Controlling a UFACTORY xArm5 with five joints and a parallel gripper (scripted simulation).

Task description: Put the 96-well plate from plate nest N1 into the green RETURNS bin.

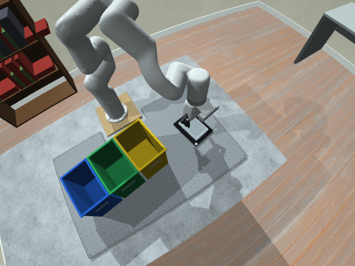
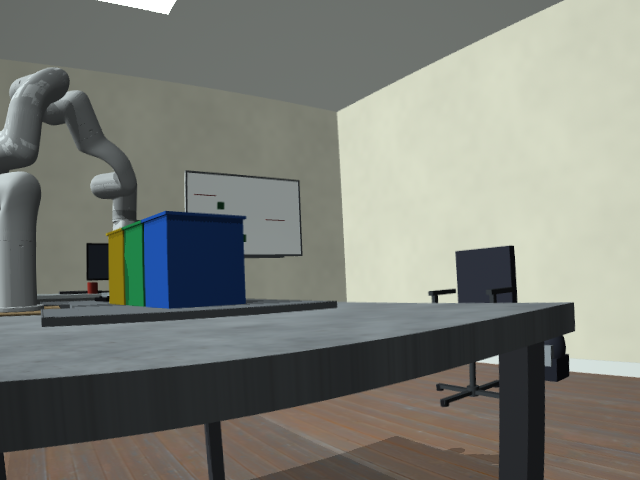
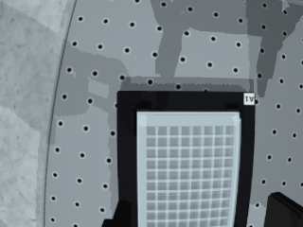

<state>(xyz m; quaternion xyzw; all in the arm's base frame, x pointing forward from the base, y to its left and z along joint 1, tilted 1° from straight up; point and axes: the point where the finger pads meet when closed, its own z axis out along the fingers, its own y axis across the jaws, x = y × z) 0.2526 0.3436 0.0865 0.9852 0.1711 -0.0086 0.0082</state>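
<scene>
Now: hand 7 cm above the white 96-well plate. From my hand the other things lie so: green bin: 39 cm to the right, 10 cm ahead; then black plate nest: 8 cm below; then yellow bin: 27 cm to the right, 6 cm ahead.
</scene>
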